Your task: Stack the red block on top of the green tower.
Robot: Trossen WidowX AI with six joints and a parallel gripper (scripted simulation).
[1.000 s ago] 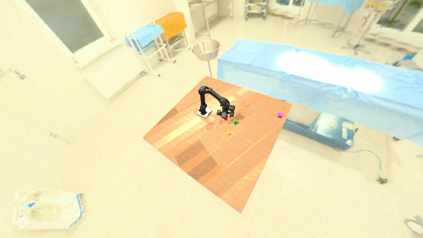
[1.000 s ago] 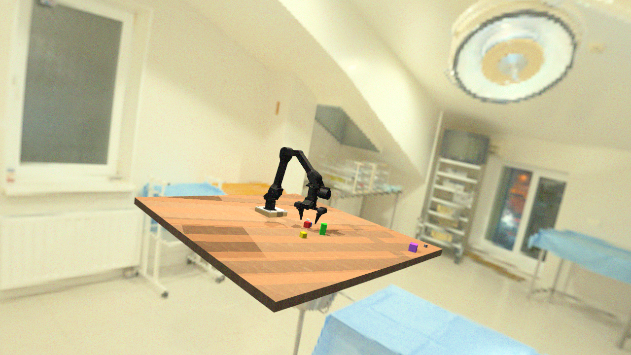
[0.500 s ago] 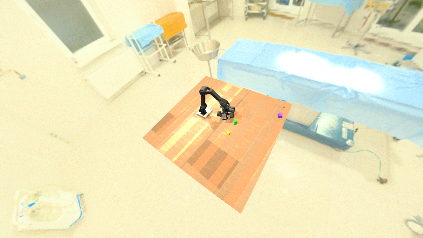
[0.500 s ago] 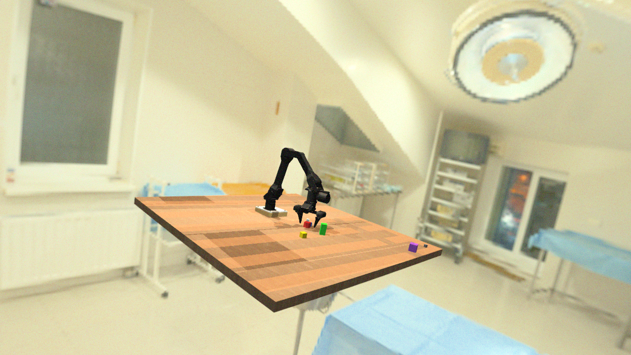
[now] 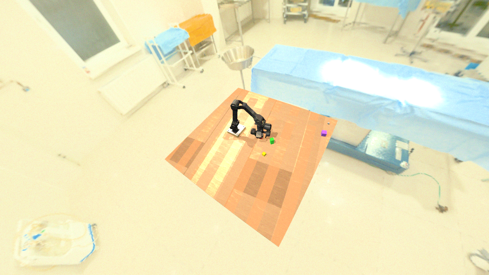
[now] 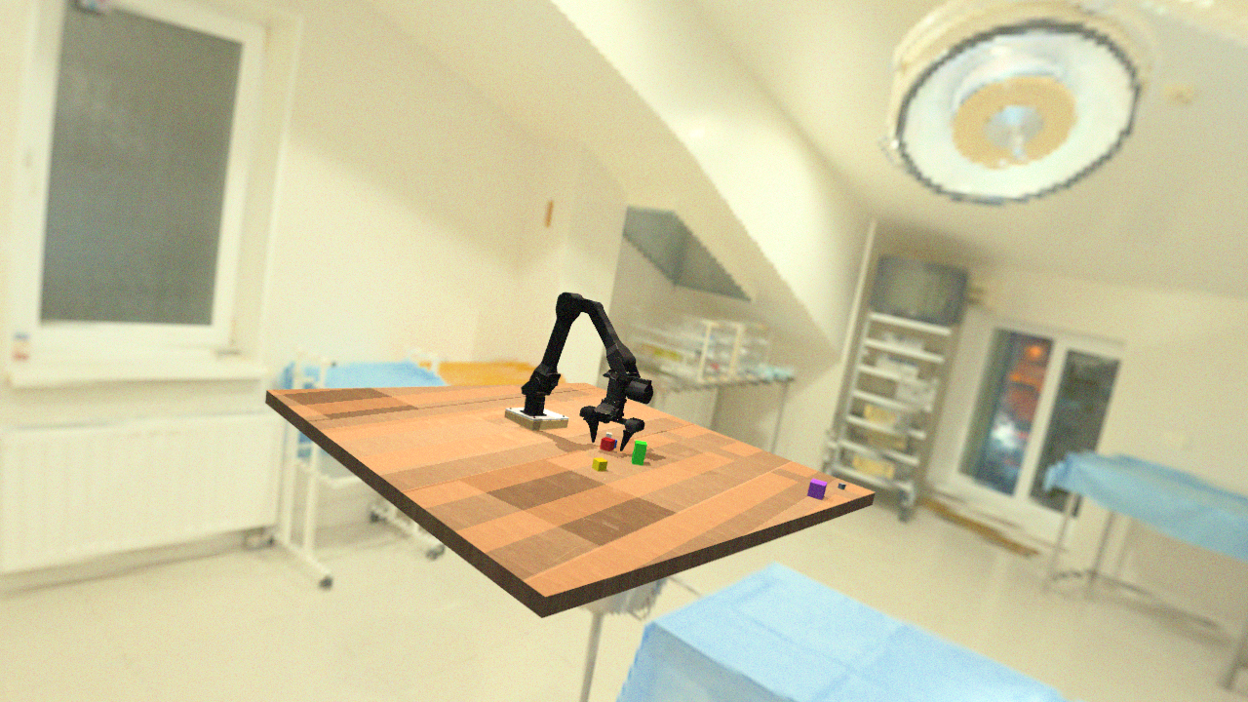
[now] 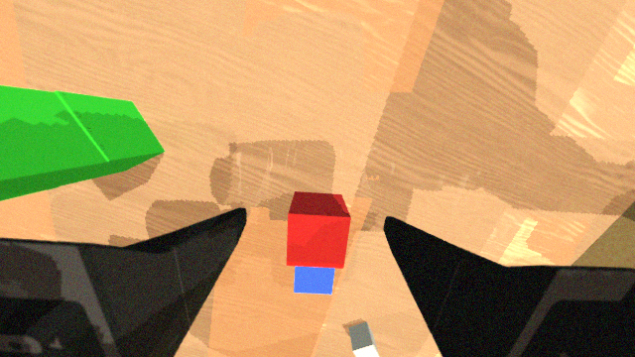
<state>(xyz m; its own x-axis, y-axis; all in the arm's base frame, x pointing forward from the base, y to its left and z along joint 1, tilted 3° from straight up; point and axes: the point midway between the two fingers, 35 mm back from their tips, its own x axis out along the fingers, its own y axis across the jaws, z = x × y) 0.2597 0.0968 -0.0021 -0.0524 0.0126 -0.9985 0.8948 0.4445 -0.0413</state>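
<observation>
Now: the red block 10 mm above my gripper tip. Also, from my gripper tip: blue block 30 mm to the left, 10 mm behind; yellow block 140 mm to the right, 140 mm ahead, 10 mm above; grey-white block 90 mm behind, 80 mm to the left.
</observation>
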